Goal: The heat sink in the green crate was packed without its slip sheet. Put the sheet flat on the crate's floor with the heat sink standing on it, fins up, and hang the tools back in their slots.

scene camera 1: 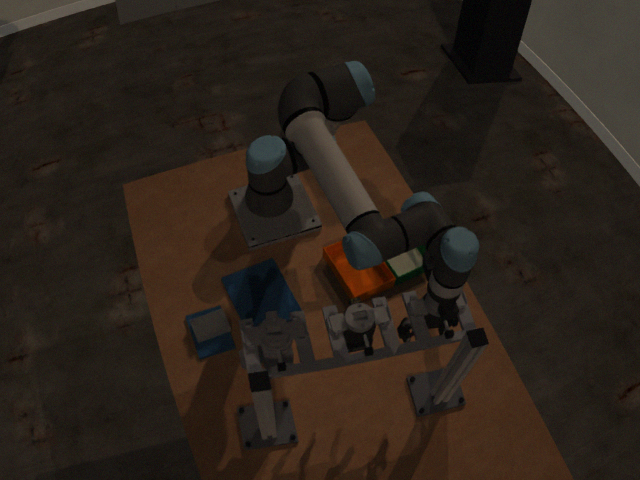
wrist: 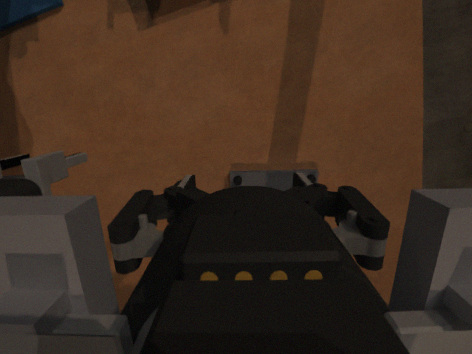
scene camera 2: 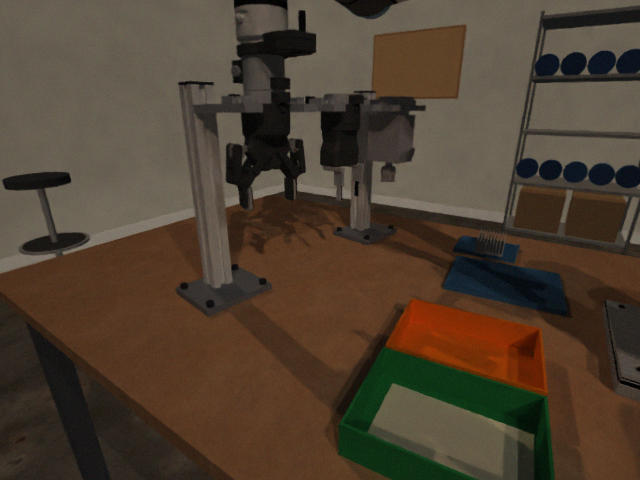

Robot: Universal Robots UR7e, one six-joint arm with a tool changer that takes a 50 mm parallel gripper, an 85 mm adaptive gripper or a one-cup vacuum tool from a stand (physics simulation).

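Places are measured from the arm's base along level axes (x ahead, y left, z up), in metres.
Pixels of known places: end effector, tool point: (scene camera 2: 264, 91); arm's base, origin of the base link: (scene camera 1: 269, 198).
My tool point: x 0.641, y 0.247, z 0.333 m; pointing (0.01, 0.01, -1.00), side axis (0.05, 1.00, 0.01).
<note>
Ahead of a thing's pixels: the offset from my tool point to its top centre. Level surfaces: height alone.
My gripper (scene camera 2: 268, 194) (wrist: 245, 180), the black adaptive one, is under the wrist in its slot at the post-side end of the stand; its fingers are apart, with nothing between them. The heat sink @[dx -0.239, dy -0.502, dz -0.320 m] (scene camera 1: 210, 324) (scene camera 2: 491, 243) stands fins up on a small blue mat @[dz -0.350 m] (scene camera 1: 214, 348) (scene camera 2: 510, 253), far from the gripper. The pale slip sheet @[dx -0.369, dy +0.094, dz -0.355 m] (scene camera 1: 405, 262) (scene camera 2: 449, 426) lies flat on the floor of the green crate @[dx -0.362, dy +0.090, dz -0.317 m] (scene camera 1: 410, 275) (scene camera 2: 439, 382). The parallel gripper (scene camera 1: 359, 322) (scene camera 2: 339, 136) hangs in the middle slot and the vacuum tool @[dx -0.022, dy -0.370, dz +0.004 m] (scene camera 1: 273, 338) (scene camera 2: 392, 136) in the far slot.
The orange crate @[dx -0.333, dy -0.049, dz -0.317 m] (scene camera 1: 361, 281) (scene camera 2: 465, 328) touches the green crate's side. A larger blue mat (scene camera 1: 258, 284) (scene camera 2: 480, 273) (wrist: 25, 11) lies near the heat sink. The tool stand (scene camera 1: 330, 365) (scene camera 2: 206, 206) has two posts on base plates. The robot's base plate (scene camera 1: 279, 227) (scene camera 2: 628, 338) is behind the crates.
</note>
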